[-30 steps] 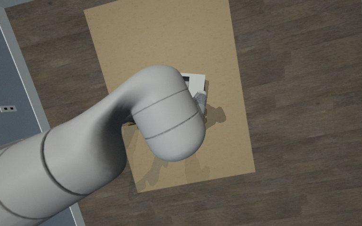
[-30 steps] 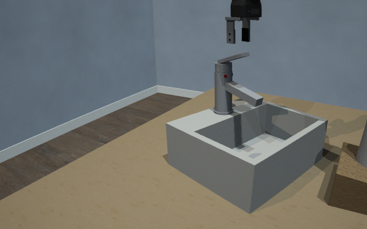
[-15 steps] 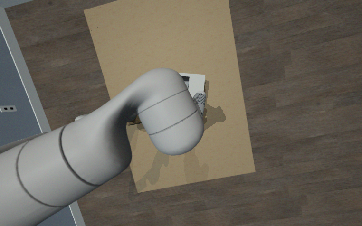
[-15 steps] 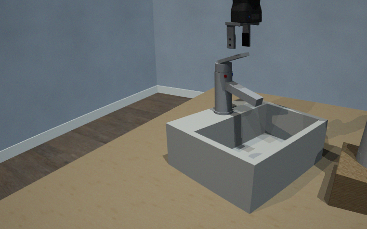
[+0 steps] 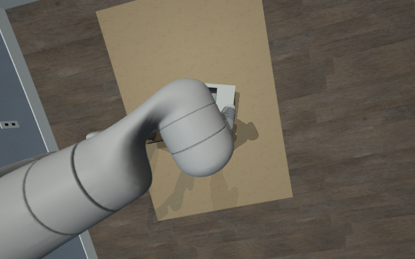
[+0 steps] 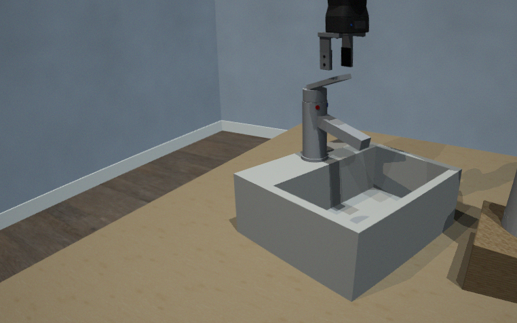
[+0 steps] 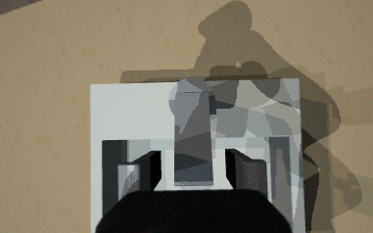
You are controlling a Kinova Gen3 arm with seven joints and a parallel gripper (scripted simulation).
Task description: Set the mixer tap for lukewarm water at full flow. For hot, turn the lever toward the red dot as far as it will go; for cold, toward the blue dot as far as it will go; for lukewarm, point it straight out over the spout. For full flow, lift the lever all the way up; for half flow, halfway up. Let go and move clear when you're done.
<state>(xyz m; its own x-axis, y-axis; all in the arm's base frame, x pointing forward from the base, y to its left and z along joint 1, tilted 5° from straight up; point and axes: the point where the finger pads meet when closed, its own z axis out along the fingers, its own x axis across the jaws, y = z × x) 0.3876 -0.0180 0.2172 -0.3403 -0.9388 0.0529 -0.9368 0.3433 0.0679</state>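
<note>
Right now the flat lever is 5 cm below my hand, 2 cm ahead of it and 1 cm to the right of it. Round my hand: grey square sink 29 cm below, 6 cm behind, 2 cm to the left; then grey mixer tap 10 cm below, 3 cm ahead, 1 cm to the right.
</note>
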